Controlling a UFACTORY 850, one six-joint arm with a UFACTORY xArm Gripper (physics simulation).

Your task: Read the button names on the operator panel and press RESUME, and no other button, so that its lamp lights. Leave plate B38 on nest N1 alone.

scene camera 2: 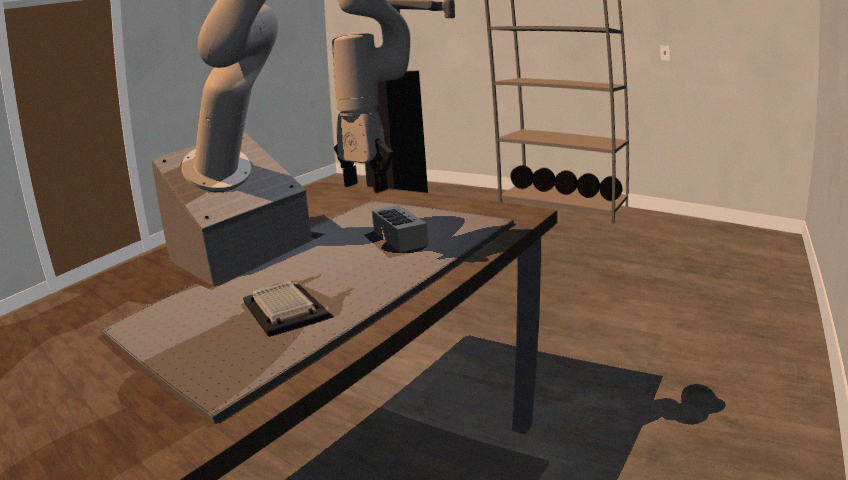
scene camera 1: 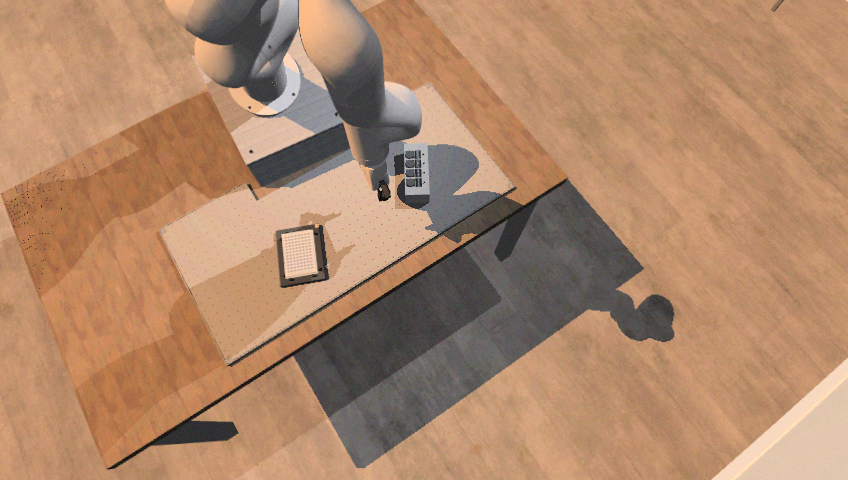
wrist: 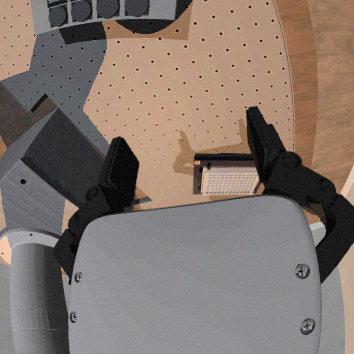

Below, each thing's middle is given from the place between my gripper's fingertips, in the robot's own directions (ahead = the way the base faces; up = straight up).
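The grey operator panel (scene camera 2: 412,234) is my reference here: my hand is 6 cm past it, 13 cm to the right of it and 13 cm above it. Counting from my hand, I find plate B38 (scene camera 2: 285,301) 5 cm ahead, 26 cm to the right and 14 cm below. Nest N1 (scene camera 2: 321,313), counted from my hand too, is 5 cm ahead and 26 cm to the right, and 15 cm below.
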